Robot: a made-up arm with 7 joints.
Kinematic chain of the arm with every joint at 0, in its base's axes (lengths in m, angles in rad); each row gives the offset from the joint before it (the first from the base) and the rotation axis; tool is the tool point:
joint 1: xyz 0 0.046 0 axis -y
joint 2: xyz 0 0.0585 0 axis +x
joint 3: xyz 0 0 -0.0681 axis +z
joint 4: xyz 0 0 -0.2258 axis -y
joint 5: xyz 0 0 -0.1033 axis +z
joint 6: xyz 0 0 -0.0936 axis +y
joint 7: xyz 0 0 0 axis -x
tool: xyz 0 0 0
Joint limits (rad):
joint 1: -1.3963..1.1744
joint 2: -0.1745..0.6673
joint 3: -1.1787..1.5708
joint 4: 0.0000..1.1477
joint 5: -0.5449..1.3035
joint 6: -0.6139..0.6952
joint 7: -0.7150..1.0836
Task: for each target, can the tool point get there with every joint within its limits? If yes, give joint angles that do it. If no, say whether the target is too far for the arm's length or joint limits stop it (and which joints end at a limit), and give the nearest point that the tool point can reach.
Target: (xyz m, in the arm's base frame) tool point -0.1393 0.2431 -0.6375
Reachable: no: too far | nearest point -0.1025 0.2065 -0.4690 | short by 0.176 m
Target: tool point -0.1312 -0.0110 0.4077
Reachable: no: joint limits stop it (at a limit: joint 1, joint 2, joint 3, joint 4) | nearest point -0.3232 -0.1240 -0.1266 | short by 0.579 m
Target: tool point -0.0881 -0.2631 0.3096
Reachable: no: joint limits stop it (at a limit: joint 1, joint 2, joint 3, joint 4) | nearest point -0.3232 -0.1240 -0.1266 | short by 0.515 m
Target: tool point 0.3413 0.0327 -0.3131
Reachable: yes | joints 0.6790 0.0403 -0.9183 0.6148 0.6905 0.3502 -0.5153
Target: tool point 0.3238 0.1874 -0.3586
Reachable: yes | joints 0.7111 0.1395 0.9227 0.0950 -0.3142 -0.0724 0.3317
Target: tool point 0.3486 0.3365 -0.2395
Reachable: yes | joints 0.8245 0.5894 -0.5791 0.3782 0.3877 0.4746 0.3154
